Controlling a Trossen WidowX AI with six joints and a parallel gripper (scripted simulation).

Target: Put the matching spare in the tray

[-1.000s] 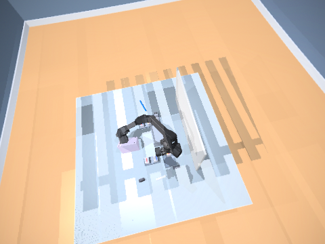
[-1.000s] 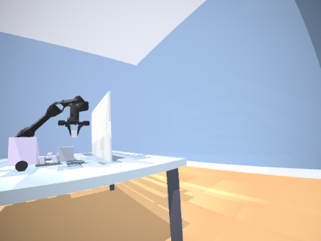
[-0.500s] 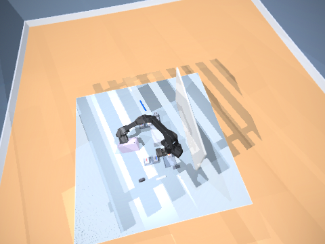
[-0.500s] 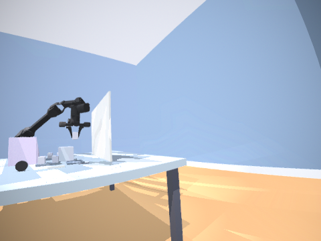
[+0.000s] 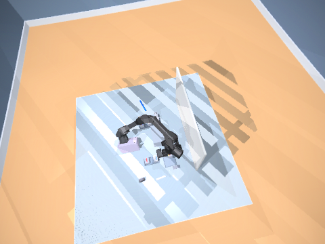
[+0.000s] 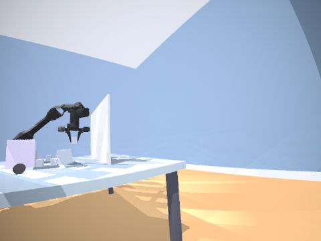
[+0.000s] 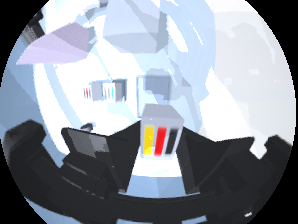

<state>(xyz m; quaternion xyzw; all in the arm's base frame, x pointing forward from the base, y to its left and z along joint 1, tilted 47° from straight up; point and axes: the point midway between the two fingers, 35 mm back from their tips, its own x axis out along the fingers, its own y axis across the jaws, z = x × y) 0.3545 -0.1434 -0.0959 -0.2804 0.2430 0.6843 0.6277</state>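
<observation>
My gripper tip is now 10 mm past the grey tray, 10 mm to the right of it and 140 mm above it. From my gripper tip the other things lie so: spare: 20 mm above; black tape roll: 240 mm behind, 130 mm to the right, 120 mm below; white upright panel: 180 mm ahead, 230 mm to the left, 80 mm above.
</observation>
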